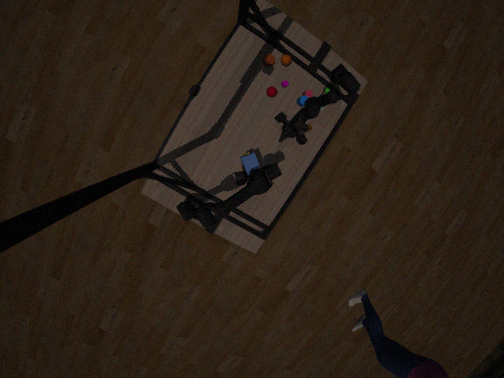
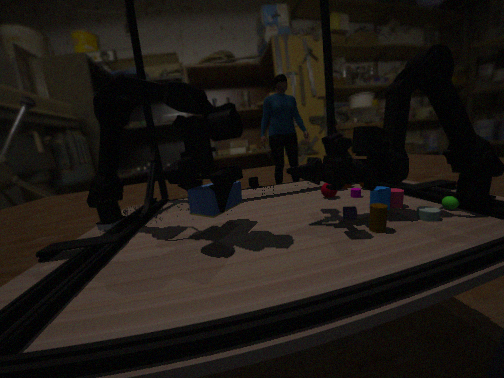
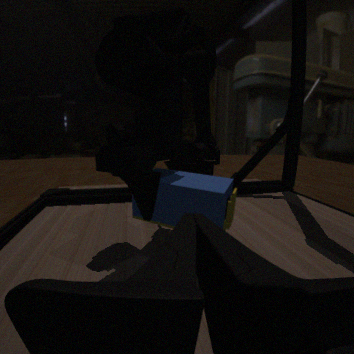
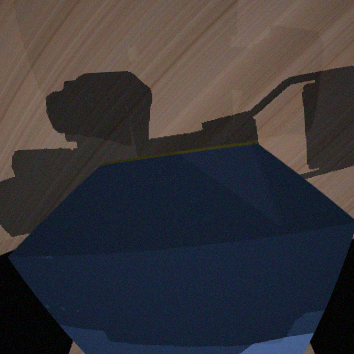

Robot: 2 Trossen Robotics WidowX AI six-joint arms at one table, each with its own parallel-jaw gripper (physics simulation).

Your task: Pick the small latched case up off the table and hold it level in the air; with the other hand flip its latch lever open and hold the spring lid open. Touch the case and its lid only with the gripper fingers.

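Places are measured from the left arm's base along level axes (x left, y ahead, z down), in millimetres.
Pixels of known places: left gripper, fingertip midpoint: (image 1: 279, 141) (image 2: 286, 170) (image 3: 191, 220); right gripper, fingertip midpoint: (image 2: 211, 210) (image 3: 163, 211) (image 4: 184, 215); left arm's base, link origin: (image 1: 335, 76) (image 2: 472, 196); right arm's base, link origin: (image 1: 187, 206) (image 2: 111, 220).
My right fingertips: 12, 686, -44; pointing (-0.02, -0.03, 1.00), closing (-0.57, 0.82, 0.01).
Note:
Ahead of a thing's pixels: the offset from my right fingertips to its middle, as dx, dy, dz. Level surfaces: height alone.
The small blue case @(-31, -16, -25) (image 1: 250, 162) (image 2: 202, 202) (image 3: 189, 200) (image 4: 182, 246) hangs a little above the table @(dz +63) (image 1: 228, 127) (image 2: 250, 277), roughly level, with its shadow on the wood below. Its yellow latch @(-88, -44, -23) (image 3: 230, 208) sits on the end that faces away from the right arm. My right gripper (image 1: 253, 170) (image 2: 214, 191) comes down from above and is shut on the case across its sides. My left gripper (image 1: 281, 118) (image 2: 297, 170) (image 3: 191, 220) is shut and empty. It hovers low over the table some way from the case and points at it.
Small coloured things stand near the left arm: a red ball @(-202, -365, +36) (image 1: 271, 91) (image 2: 328, 190), a magenta block @(-180, -450, +50) (image 1: 285, 83) (image 2: 355, 192), a blue cylinder @(-53, -449, +34) (image 1: 301, 100) (image 2: 380, 196), a pink cylinder @(-57, -494, +40) (image 2: 397, 197), a brown cylinder @(+64, -365, +35) (image 2: 378, 217). Black frame rails (image 1: 187, 101) edge the table. A person (image 2: 282, 124) stands behind.

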